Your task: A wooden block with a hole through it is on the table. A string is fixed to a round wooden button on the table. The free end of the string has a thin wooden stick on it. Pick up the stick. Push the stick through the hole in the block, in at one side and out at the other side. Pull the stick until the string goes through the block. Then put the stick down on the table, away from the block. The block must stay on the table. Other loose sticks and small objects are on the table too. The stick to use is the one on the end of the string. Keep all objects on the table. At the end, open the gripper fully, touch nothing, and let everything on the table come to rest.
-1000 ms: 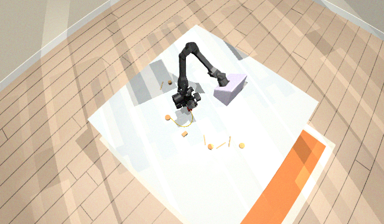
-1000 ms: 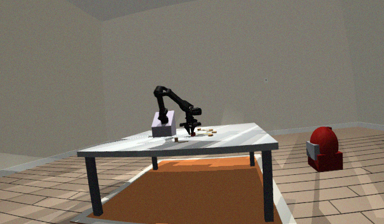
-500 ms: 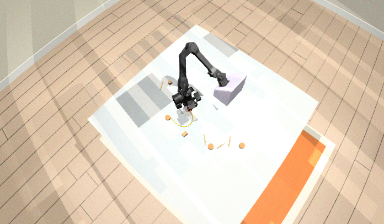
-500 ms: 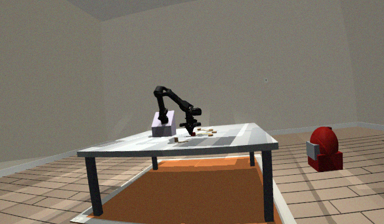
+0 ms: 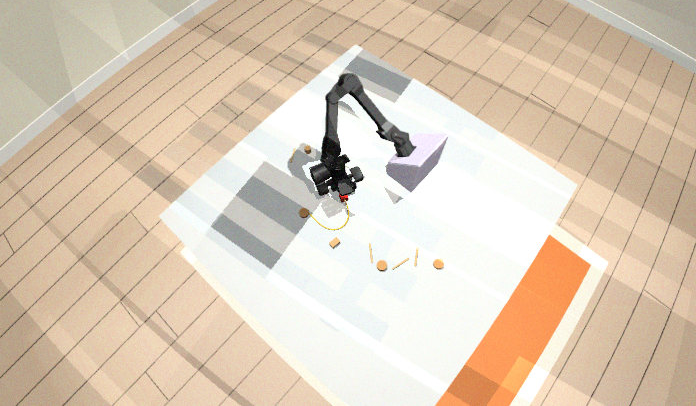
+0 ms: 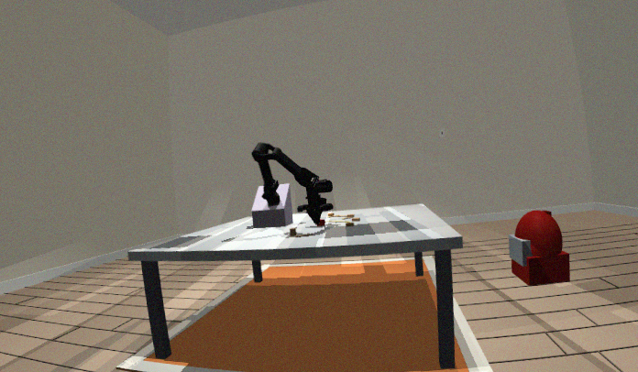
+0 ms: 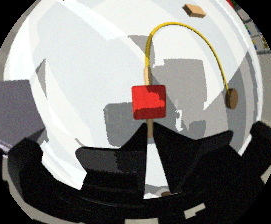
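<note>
The red cube lies 30 mm to the left of my gripper tip, 10 mm ahead of it and 10 mm above it. Also, from my gripper tip: tan wooden block: 190 mm ahead, 110 mm to the left; round wooden button: 160 mm ahead, 60 mm to the right; thin wooden stick: 40 mm to the left, 20 mm ahead, 10 mm above.
</note>
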